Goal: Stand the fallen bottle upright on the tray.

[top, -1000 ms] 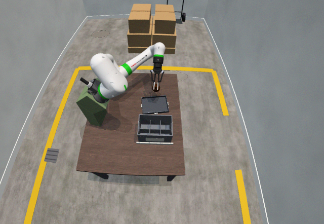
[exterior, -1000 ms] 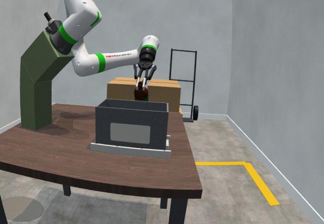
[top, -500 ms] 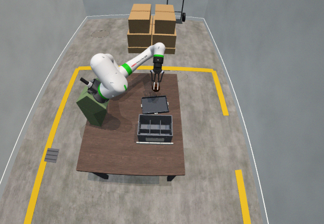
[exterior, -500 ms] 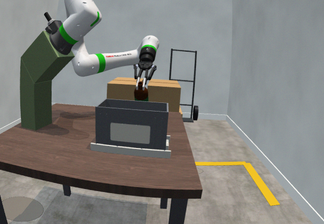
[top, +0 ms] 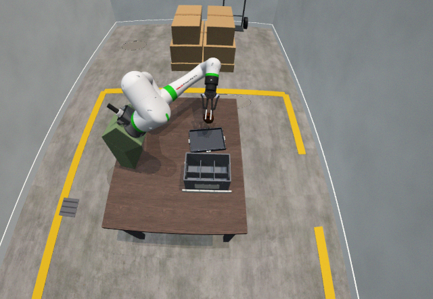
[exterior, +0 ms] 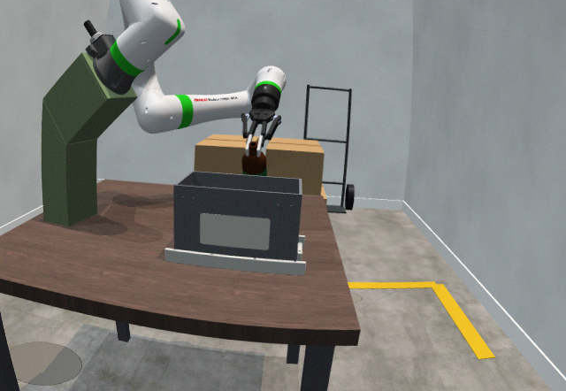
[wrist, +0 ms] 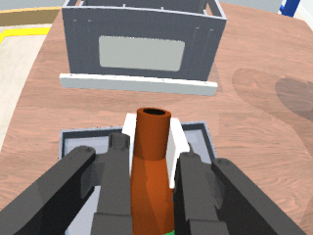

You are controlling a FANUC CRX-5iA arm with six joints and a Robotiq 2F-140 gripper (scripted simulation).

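The brown bottle lies 60 mm below my hand and 20 mm to the left of it. Also, from my hand: grey tray: 200 mm below, 70 mm to the right; then dark grey crate: 370 mm to the right, 130 mm below, 30 mm ahead.
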